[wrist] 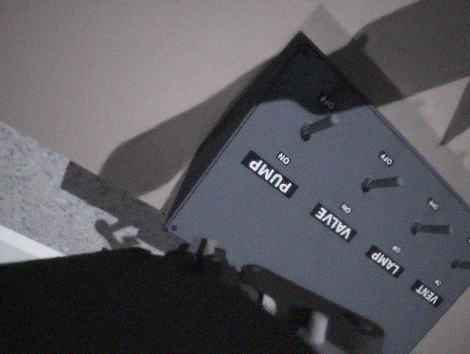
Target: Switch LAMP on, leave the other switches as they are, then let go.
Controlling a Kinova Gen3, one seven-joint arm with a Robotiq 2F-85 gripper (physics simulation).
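Places are measured from the arm's base along level axes (x left, y down, z back), in millimetres.
Where they show: gripper, between the fingertips: (pixel 203 253).
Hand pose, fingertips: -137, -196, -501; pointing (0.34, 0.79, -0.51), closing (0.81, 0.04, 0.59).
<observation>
After its pixels a point has its place, as x, y, z.
A blue-grey switch box (pixel 240 215) @(-58, -59, -566) fills the right half of the wrist view, its labels upside down. The LAMP lever (pixel 434 229) @(162, -18, -406) stands near the right edge, above its LAMP label (pixel 385 261) @(174, -29, -487), and appears to lean to the OFF side. The PUMP lever (pixel 321 126) @(-73, -21, -428) and VALVE lever (pixel 384 182) @(43, -18, -416) also appear to lean to OFF. The VENT lever (pixel 460 264) @(283, -5, -410) is cut by the right edge, so its position is hard to tell. My gripper (pixel 203 253) @(-137, -196, -501) is shut and empty, low in the view, by the box's lower left corner; its dark body hides the lower left. Contact with the box cannot be judged.
A speckled grey surface (pixel 30 175) lies at the left, with a pale strip (pixel 30 242) below it. A plain beige surface (pixel 125 50) @(-302, 101, -584) lies behind the box. Dark shadows of the arm and box fall across both surfaces and the box's top corner.
</observation>
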